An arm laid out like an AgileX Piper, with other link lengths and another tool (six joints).
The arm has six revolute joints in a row. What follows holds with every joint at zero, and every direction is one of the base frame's.
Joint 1 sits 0.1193 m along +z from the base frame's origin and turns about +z.
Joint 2 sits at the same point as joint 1 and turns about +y.
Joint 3 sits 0.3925 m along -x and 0.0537 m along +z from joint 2 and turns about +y.
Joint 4 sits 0.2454 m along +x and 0.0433 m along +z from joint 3 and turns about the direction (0.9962, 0, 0.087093).
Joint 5 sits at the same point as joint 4 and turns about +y.
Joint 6 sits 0.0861 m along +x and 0.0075 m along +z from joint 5 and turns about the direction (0.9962, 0, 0.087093).
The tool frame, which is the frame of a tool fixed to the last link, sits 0.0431 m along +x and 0.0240 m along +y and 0.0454 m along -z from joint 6; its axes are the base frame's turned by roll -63.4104, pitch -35.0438 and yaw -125.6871 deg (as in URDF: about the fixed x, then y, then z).
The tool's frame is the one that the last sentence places.
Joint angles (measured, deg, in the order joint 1, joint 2, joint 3, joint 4, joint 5, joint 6), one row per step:
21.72, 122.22, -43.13, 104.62, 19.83, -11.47
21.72, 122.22, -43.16, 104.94, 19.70, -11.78
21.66, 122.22, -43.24, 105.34, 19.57, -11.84
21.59, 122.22, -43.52, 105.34, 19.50, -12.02
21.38, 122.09, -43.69, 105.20, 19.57, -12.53
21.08, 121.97, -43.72, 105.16, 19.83, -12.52
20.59, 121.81, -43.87, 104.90, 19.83, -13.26
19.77, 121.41, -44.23, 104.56, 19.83, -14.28
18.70, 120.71, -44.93, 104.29, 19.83, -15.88
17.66, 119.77, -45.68, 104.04, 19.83, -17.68
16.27, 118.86, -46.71, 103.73, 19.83, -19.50
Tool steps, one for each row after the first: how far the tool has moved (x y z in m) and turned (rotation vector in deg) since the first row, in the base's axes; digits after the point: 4 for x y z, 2 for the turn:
0.0005, -0.0001, -0.0001, -0.09, -0.14, -0.07
0.0018, -0.0006, 0.0001, -0.10, -0.21, -0.50
0.0034, -0.0005, 0.0007, -0.10, -0.56, -0.43
0.0044, -0.0012, 0.0021, -0.06, -1.06, -0.03
0.0055, -0.0026, 0.0034, 0.23, -1.18, -0.24
0.0072, -0.0052, 0.0047, 0.12, -1.82, 0.17
0.0108, -0.0094, 0.0082, 0.05, -3.01, 0.57
0.0166, -0.0147, 0.0148, 0.04, -5.05, 1.14
0.0222, -0.0199, 0.0232, -0.01, -7.47, 1.88
0.0302, -0.0272, 0.0323, -0.13, -10.16, 2.32

